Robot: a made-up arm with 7 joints. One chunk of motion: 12 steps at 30 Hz.
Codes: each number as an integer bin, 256 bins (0 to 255) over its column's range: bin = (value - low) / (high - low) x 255, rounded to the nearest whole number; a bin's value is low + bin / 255 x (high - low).
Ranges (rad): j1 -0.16..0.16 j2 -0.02..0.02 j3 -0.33..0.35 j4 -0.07..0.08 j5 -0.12..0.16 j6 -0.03..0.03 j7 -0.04..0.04
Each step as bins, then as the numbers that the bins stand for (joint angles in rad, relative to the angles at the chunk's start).
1 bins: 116 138 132 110 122 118 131
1 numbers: -0.0144 0.0016 0.0220 -0.0053 0.0140 -0.0022 0.0011
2 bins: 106 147 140 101 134 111 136
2 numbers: -0.0270 0.0031 0.0433 -0.0106 0.0271 -0.0039 0.0027
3 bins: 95 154 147 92 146 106 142
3 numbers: -0.0408 0.0042 0.0620 -0.0159 0.0403 -0.0051 0.0045
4 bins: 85 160 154 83 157 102 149
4 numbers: -0.0533 0.0051 0.0807 -0.0212 0.0524 -0.0060 0.0067
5 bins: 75 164 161 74 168 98 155
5 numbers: -0.0659 0.0057 0.0993 -0.0265 0.0645 -0.0069 0.0086
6 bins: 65 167 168 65 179 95 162
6 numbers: -0.0784 0.0062 0.1180 -0.0318 0.0765 -0.0076 0.0108
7 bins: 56 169 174 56 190 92 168
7 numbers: -0.0897 0.0065 0.1340 -0.0371 0.0886 -0.0084 0.0127
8 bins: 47 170 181 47 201 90 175
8 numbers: -0.1010 0.0067 0.1527 -0.0424 0.1007 -0.0088 0.0149
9 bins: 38 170 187 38 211 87 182
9 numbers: -0.1123 0.0067 0.1687 -0.0476 0.1117 -0.0095 0.0171
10 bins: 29 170 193 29 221 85 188
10 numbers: -0.1236 0.0067 0.1847 -0.0529 0.1227 -0.0100 0.0190
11 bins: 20 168 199 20 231 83 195
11 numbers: -0.1349 0.0064 0.2007 -0.0582 0.1336 -0.0105 0.0212
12 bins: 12 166 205 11 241 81 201
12 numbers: -0.1449 0.0060 0.2167 -0.0635 0.1446 -0.0109 0.0231
